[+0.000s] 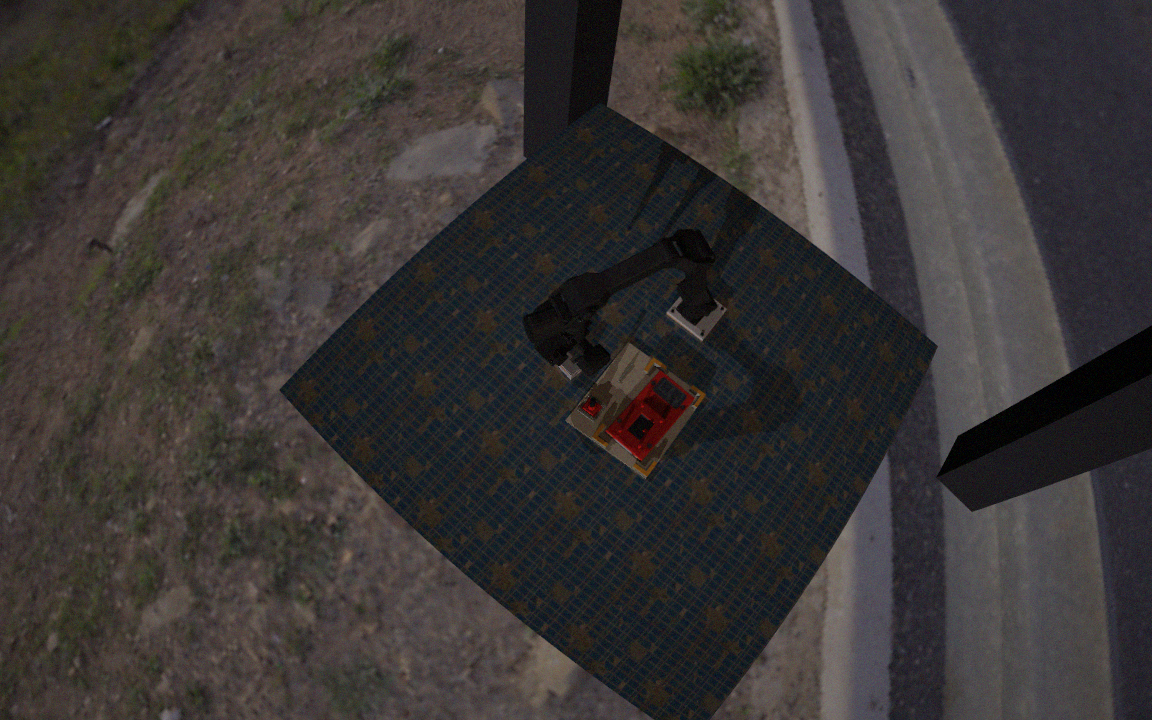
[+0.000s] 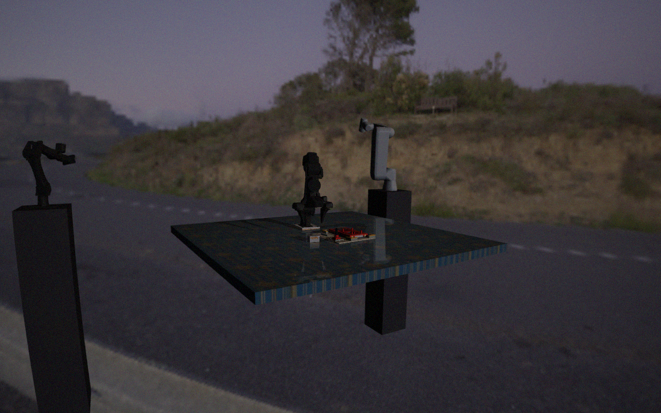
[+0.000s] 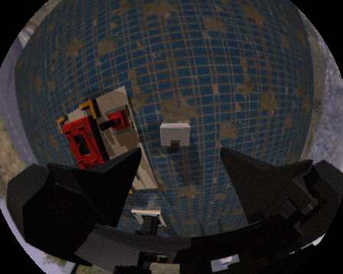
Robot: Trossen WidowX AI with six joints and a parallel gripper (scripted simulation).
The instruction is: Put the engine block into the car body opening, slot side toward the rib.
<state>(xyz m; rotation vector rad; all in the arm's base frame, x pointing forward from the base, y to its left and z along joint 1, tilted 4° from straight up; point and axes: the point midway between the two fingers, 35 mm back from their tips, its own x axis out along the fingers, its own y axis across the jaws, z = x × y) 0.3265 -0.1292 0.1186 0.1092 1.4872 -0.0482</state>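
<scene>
My gripper tip is now 10 mm past the engine block, 10 mm to the right of it and 70 mm above it. Round my gripper tip: beige base plate 30 mm behind, 200 mm to the left, 80 mm below.
</scene>
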